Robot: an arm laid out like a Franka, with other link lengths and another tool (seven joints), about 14 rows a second.
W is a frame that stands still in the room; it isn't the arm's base.
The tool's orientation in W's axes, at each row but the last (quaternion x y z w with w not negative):
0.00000 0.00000 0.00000 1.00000
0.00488 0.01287 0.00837 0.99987
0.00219 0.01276 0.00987 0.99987
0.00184 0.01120 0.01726 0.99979
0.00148 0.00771 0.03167 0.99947
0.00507 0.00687 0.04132 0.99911
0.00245 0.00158 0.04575 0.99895
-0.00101 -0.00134 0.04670 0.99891
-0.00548 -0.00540 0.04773 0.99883
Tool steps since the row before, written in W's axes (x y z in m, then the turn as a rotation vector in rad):
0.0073 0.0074 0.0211 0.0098 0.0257 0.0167
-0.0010 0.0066 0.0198 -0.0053 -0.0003 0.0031
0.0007 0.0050 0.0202 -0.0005 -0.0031 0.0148
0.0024 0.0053 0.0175 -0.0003 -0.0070 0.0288
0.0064 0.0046 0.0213 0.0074 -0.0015 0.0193
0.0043 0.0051 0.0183 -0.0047 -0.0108 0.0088
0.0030 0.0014 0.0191 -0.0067 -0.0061 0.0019
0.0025 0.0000 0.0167 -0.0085 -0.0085 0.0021
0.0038 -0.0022 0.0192 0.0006 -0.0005 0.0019
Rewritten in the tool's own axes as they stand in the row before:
0.0073 0.0074 0.0211 0.0098 0.0257 0.0167
-0.0014 0.0068 0.0197 -0.0054 -0.0002 0.0030
0.0003 0.0051 0.0202 -0.0009 -0.0030 0.0148
0.0022 0.0053 0.0175 -0.0012 -0.0069 0.0288
0.0064 0.0043 0.0214 0.0070 -0.0019 0.0194
0.0045 0.0049 0.0183 -0.0057 -0.0103 0.0088
0.0031 0.0012 0.0191 -0.0072 -0.0055 0.0019
0.0025 -0.0003 0.0167 -0.0093 -0.0077 0.0021
0.0038 -0.0028 0.0191 0.0006 -0.0006 0.0019

